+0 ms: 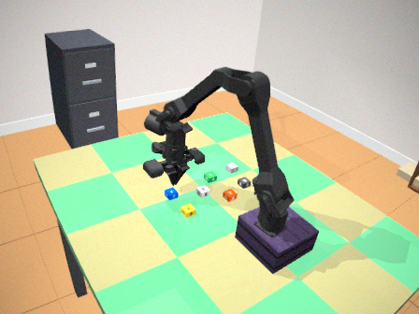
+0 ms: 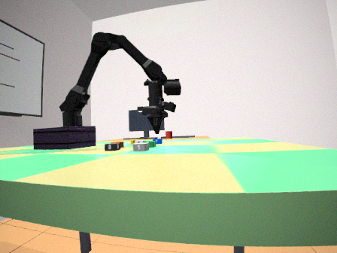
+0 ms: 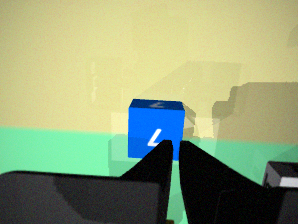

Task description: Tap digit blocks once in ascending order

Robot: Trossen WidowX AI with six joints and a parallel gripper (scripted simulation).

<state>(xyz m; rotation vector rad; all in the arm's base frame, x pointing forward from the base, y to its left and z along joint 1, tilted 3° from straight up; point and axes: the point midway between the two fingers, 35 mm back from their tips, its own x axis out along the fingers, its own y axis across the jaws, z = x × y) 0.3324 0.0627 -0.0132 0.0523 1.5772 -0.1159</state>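
My gripper tip is 10 mm to the right of the blue block and 30 mm above it. Also, from my gripper tip: yellow block: 100 mm behind, 20 mm to the left, 30 mm below; then white block: 50 mm behind, 80 mm to the right, 30 mm below; then green block: 150 mm to the right, 30 mm below.
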